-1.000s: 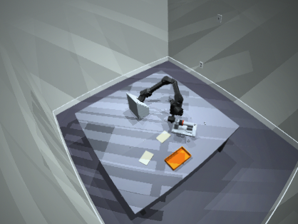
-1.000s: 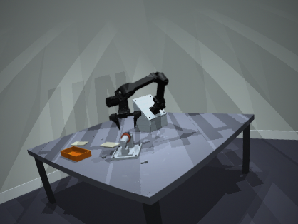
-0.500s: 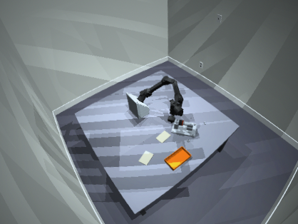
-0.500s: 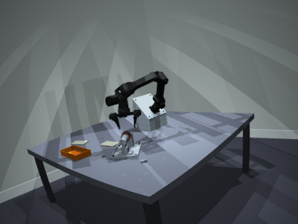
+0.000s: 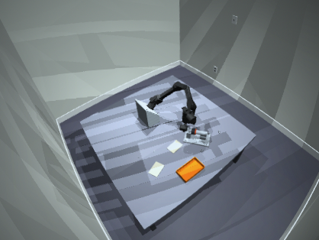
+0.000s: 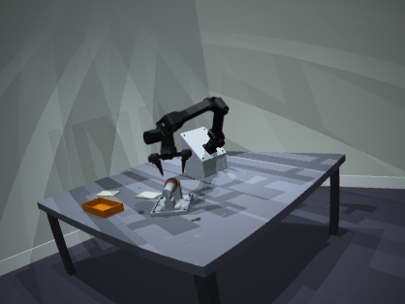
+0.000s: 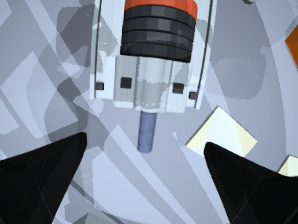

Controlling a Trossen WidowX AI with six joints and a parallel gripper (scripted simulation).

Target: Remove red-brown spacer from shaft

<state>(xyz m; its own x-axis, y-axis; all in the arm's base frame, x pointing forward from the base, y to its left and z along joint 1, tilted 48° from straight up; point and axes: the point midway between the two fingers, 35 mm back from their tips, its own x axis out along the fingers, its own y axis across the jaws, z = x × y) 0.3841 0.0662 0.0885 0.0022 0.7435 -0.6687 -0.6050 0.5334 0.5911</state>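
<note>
Right now my gripper tip is 6 cm short of the blue-grey shaft, 5 cm to the right of it and 2 cm above it. Round my gripper tip: red-brown spacer: 8 cm ahead, 6 cm to the left, 2 cm below; orange tray: 30 cm ahead, 19 cm to the right, 9 cm below.
</note>
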